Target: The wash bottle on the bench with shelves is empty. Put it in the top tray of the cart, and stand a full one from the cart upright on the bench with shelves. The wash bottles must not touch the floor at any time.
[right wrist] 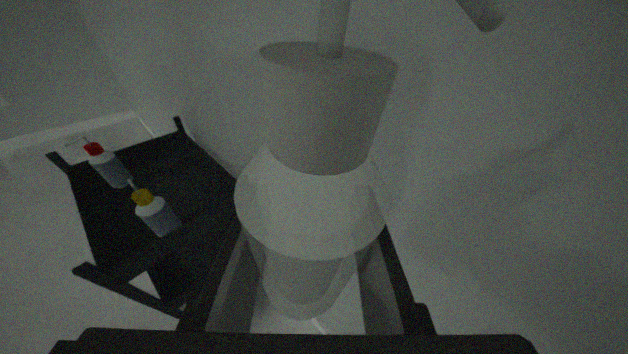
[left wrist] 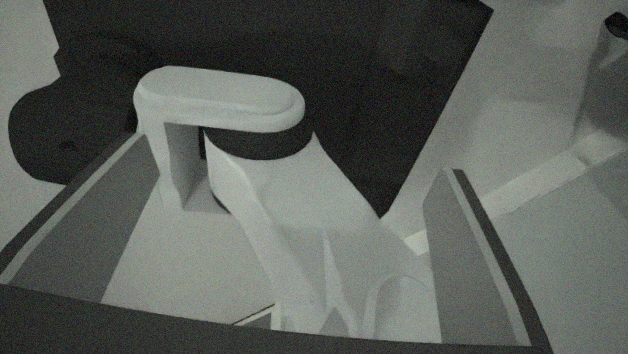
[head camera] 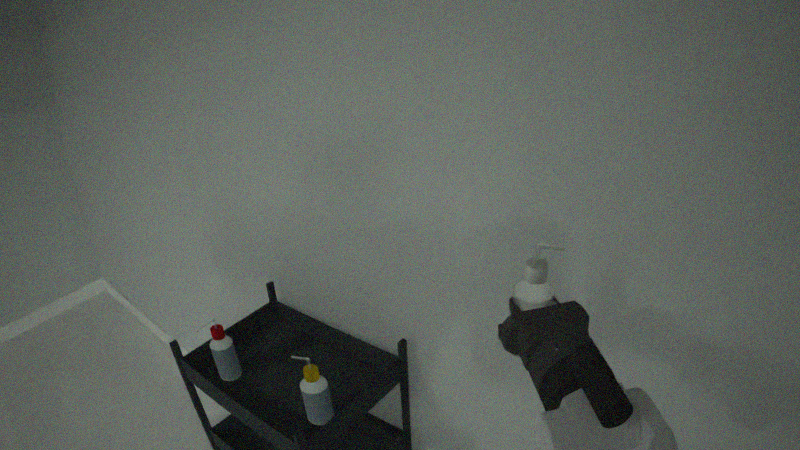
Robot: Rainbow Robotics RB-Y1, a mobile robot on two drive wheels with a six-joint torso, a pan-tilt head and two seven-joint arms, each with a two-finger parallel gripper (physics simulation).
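Frame: origin at the robot's base, x up, y back, z right, level; millimetres.
Seen in the pictures: left gripper, between the fingertips: [left wrist: 291,169]; right gripper, between the fingertips: [right wrist: 310,195] [head camera: 529,299].
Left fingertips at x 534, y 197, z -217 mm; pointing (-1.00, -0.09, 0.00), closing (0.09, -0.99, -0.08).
Offsets run from my left fingertips to a thing's top centre. "spot": to the spot under its first point. Level surfaces: height alone.
A wash bottle {dx +634, dy -646, dz +366 mm} [head camera: 534,292] [right wrist: 310,205] with a grey cap and angled spout is upright in my right gripper [head camera: 534,305] [right wrist: 314,235], which is shut on it. It is in the air, to the right of the dark cart in the head camera. The cart's top tray {dx +129 mm} [head camera: 268,335] [right wrist: 187,165] bears a red-capped bottle {dx +303, dy -899, dz -298 mm} [head camera: 226,359] [right wrist: 109,169] and a yellow-capped bottle {dx +303, dy -794, dz -41 mm} [head camera: 317,400] [right wrist: 159,215], both upright with bluish liquid. My left gripper [left wrist: 291,169] is open and empty, with my own body beyond its fingers. The bench with shelves does not show.
The cart's corner posts {spot: dx +202, dy -914, dz +145 mm} [head camera: 403,358] stick up above the tray rim. A grey wall [head camera: 363,139] stands behind the cart. A white baseboard [head camera: 55,302] runs to a room corner at the left, above the pale floor {dx -534 mm} [head camera: 95,386]. My black base [left wrist: 360,90] shows in the left wrist view.
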